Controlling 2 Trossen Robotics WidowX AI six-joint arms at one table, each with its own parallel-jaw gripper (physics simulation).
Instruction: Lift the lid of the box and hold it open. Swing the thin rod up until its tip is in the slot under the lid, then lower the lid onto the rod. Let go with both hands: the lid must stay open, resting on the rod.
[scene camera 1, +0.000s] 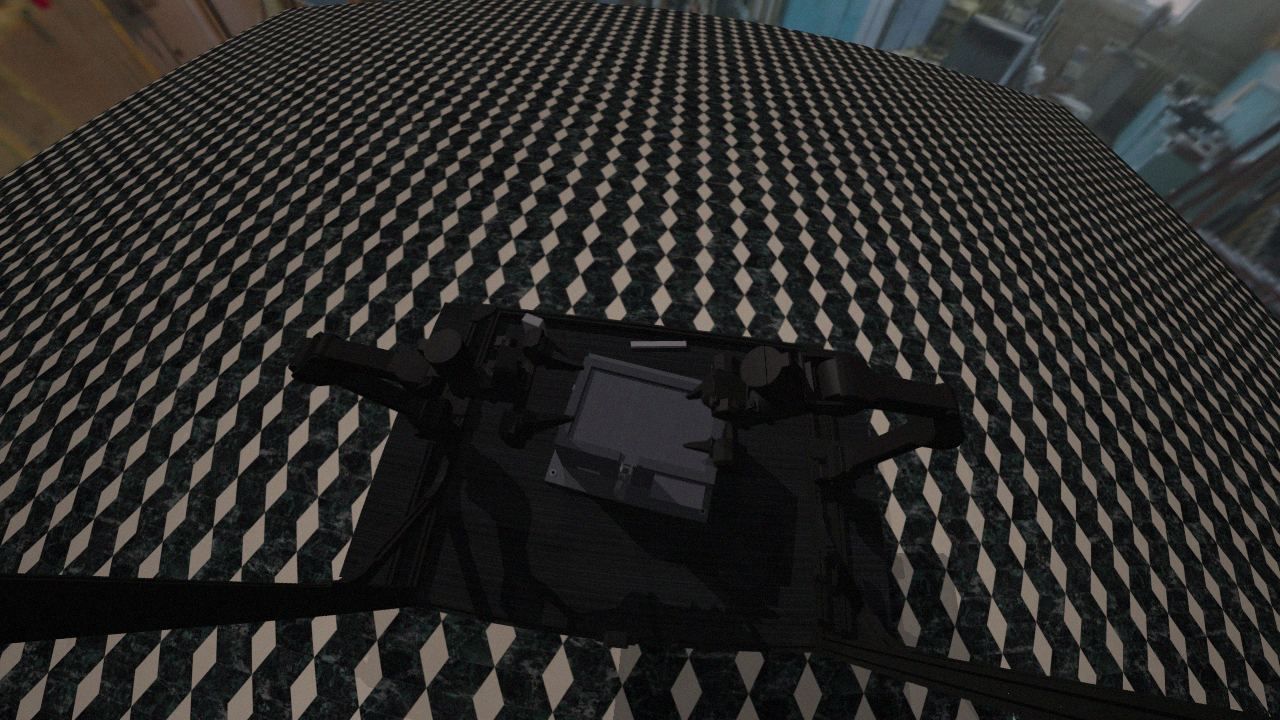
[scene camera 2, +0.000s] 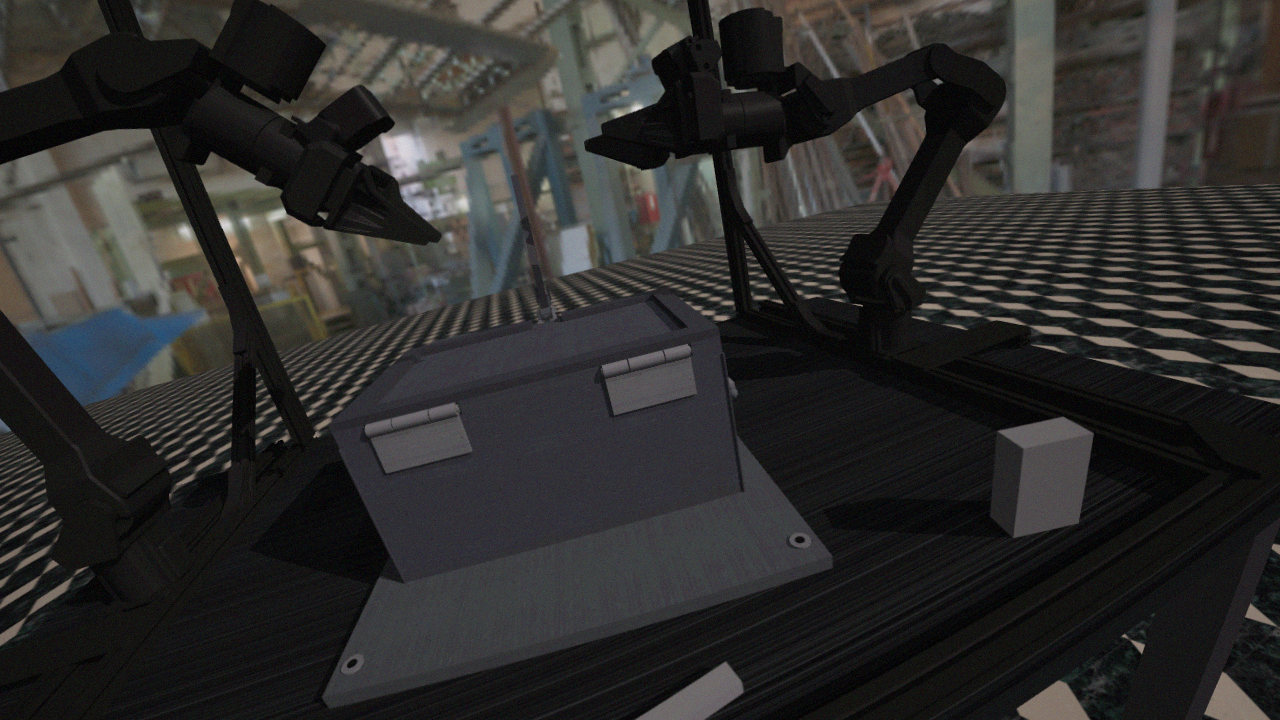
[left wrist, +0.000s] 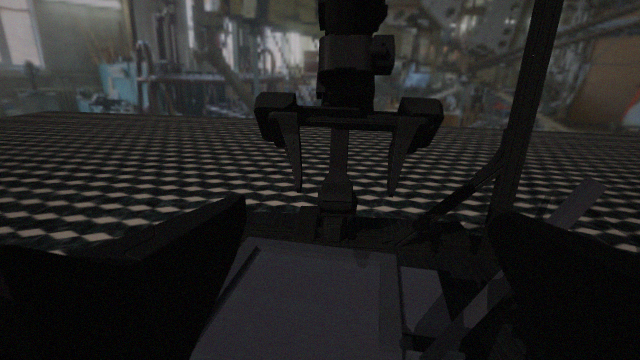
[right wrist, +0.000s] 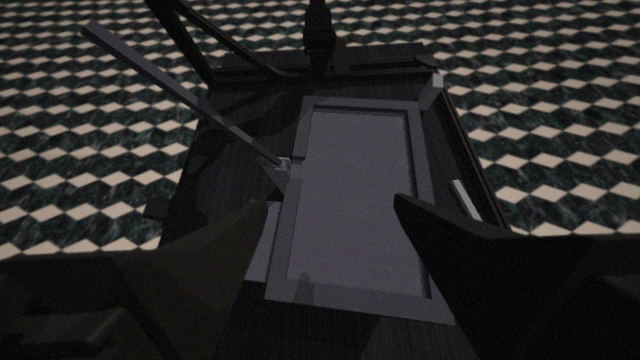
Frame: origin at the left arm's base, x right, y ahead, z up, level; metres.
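Where they show: left gripper, between the fingertips: (scene camera 1: 579, 392) (scene camera 2: 592, 138) (left wrist: 366, 214); right gripper, between the fingertips: (scene camera 1: 685, 421) (scene camera 2: 434, 239) (left wrist: 344, 193) (right wrist: 330, 202); left arm's base, origin of its link: (scene camera 1: 444, 432) (scene camera 2: 886, 345) (right wrist: 319, 69); right arm's base, origin of its link: (scene camera 1: 825, 478) (scene camera 2: 156, 583) (left wrist: 334, 235).
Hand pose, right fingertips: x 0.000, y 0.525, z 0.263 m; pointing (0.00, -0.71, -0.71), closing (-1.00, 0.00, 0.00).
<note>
Each offset is from my right fingertips to the top centre of the thing. "pt": to the spot under its first point.
The grey box (scene camera 2: 546, 501) has its lid {dx -0.043, dy -0.064, dz -0.118 m} (scene camera 1: 640, 411) (scene camera 2: 537, 349) (left wrist: 320, 295) (right wrist: 355, 200) down flat, hinged at the wall nearest scene camera 2. The thin rod (scene camera 2: 539, 286) (left wrist: 575, 205) (right wrist: 170, 90) rises from a bracket {pt dx +0.062, dy -0.082, dz -0.105 m} (right wrist: 282, 167) on the opposite side and leans outward, away from the lid, its upper tip free. My left gripper (scene camera 1: 577, 391) (scene camera 2: 588, 145) is open and empty above one end of the box. My right gripper (scene camera 1: 688, 419) (scene camera 2: 436, 238) (left wrist: 344, 193) (right wrist: 330, 202) is open and empty above the other end. The slot under the lid is hidden.
A pale block {dx -0.309, dy -0.373, dz -0.206 m} (scene camera 1: 532, 320) (scene camera 2: 1042, 479) (right wrist: 437, 82) stands near the table's edge. A pale bar {dx -0.327, dy -0.042, dz -0.273 m} (scene camera 1: 657, 343) (scene camera 2: 698, 694) (right wrist: 466, 200) lies on the hinge side of the box. Dark frame posts {pt dx +0.340, dy +0.353, dz +0.106 m} (scene camera 2: 205, 223) (left wrist: 530, 100) rise at the table's side away from the hinges.
</note>
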